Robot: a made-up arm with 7 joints. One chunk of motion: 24 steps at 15 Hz.
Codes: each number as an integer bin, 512 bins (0 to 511) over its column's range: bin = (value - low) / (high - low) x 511, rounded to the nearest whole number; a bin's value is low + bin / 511 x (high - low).
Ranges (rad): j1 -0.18..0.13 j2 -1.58..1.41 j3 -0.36..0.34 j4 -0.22..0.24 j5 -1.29..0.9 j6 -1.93..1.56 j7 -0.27..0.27
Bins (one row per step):
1: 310 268 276 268 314 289 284
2: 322 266 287 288 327 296 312
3: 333 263 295 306 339 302 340
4: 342 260 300 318 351 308 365
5: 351 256 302 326 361 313 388
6: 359 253 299 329 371 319 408
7: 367 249 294 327 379 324 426
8: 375 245 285 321 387 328 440
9: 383 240 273 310 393 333 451
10: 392 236 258 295 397 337 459
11: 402 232 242 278 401 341 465
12: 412 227 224 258 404 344 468
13: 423 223 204 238 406 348 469
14: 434 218 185 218 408 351 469
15: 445 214 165 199 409 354 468
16: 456 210 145 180 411 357 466
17: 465 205 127 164 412 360 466
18: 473 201 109 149 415 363 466
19: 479 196 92 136 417 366 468
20: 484 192 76 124 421 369 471
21: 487 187 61 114 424 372 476
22: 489 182 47 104 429 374 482
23: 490 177 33 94 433 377 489
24: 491 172 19 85 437 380 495
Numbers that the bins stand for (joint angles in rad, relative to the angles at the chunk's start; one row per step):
1: 0.0081 -0.0119 0.0181 0.0213 0.0557 0.0438 0.0301
2: 0.0153 -0.0236 0.0332 0.0393 0.1114 0.0916 0.0597
3: 0.0220 -0.0411 0.0441 0.0555 0.1629 0.1326 0.0893
4: 0.0275 -0.0587 0.0510 0.0663 0.2143 0.1736 0.1157
5: 0.0329 -0.0821 0.0537 0.0735 0.2571 0.2077 0.1400
6: 0.0378 -0.0996 0.0496 0.0762 0.3000 0.2487 0.1612
7: 0.0426 -0.1230 0.0427 0.0744 0.3343 0.2828 0.1802
8: 0.0475 -0.1464 0.0304 0.0690 0.3686 0.3102 0.1950
9: 0.0523 -0.1757 0.0140 0.0591 0.3943 0.3443 0.2066
10: 0.0578 -0.1991 -0.0066 0.0456 0.4114 0.3716 0.2150
11: 0.0639 -0.2225 -0.0285 0.0303 0.4286 0.3989 0.2214
12: 0.0699 -0.2518 -0.0532 0.0123 0.4414 0.4194 0.2246
13: 0.0766 -0.2752 -0.0805 -0.0058 0.4500 0.4468 0.2256
14: 0.0833 -0.3044 -0.1066 -0.0238 0.4586 0.4672 0.2256
15: 0.0900 -0.3278 -0.1340 -0.0409 0.4629 0.4877 0.2246
16: 0.0966 -0.3512 -0.1614 -0.0580 0.4714 0.5082 0.2224
17: 0.1021 -0.3805 -0.1860 -0.0724 0.4757 0.5287 0.2224
18: 0.1069 -0.4039 -0.2107 -0.0859 0.4886 0.5492 0.2224
19: 0.1106 -0.4332 -0.2340 -0.0976 0.4971 0.5697 0.2246
20: 0.1136 -0.4566 -0.2559 -0.1084 0.5143 0.5902 0.2277
21: 0.1154 -0.4858 -0.2764 -0.1174 0.5271 0.6107 0.2330
22: 0.1167 -0.5151 -0.2956 -0.1264 0.5486 0.6243 0.2394
23: 0.1173 -0.5443 -0.3148 -0.1354 0.5657 0.6448 0.2468
24: 0.1179 -0.5736 -0.3340 -0.1435 0.5829 0.6653 0.2531

